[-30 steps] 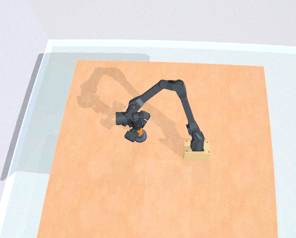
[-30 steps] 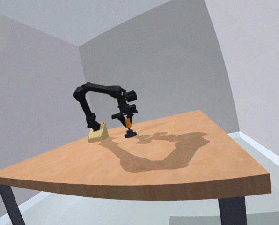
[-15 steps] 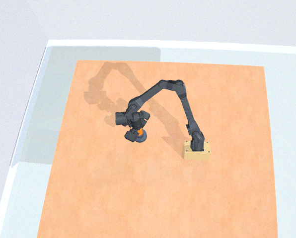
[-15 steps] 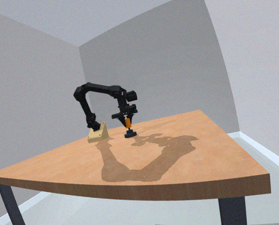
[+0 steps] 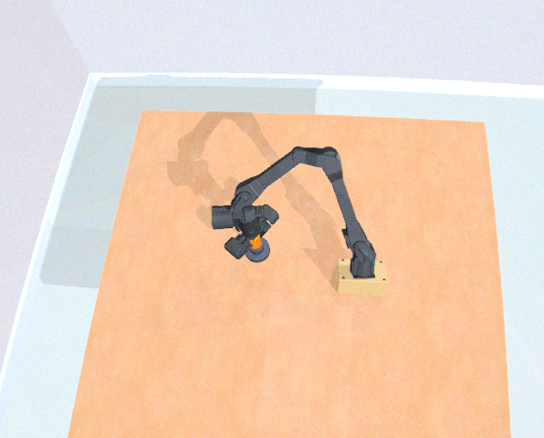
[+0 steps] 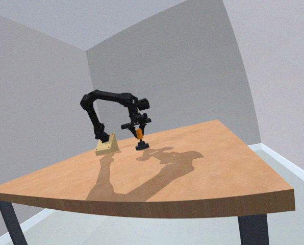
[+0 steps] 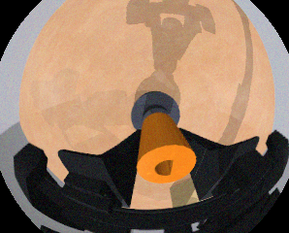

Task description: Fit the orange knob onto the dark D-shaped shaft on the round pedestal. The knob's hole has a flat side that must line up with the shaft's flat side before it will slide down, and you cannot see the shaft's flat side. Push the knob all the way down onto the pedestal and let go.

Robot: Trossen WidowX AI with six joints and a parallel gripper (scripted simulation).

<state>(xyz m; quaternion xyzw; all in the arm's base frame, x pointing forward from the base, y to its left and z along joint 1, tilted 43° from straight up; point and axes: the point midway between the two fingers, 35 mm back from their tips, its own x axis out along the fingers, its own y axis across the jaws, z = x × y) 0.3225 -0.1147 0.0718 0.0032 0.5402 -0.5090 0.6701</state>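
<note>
Now: the orange knob 2 cm above my gripper tip. The rest, counted from my gripper tip: dark round pedestal: 4 cm below.
</note>
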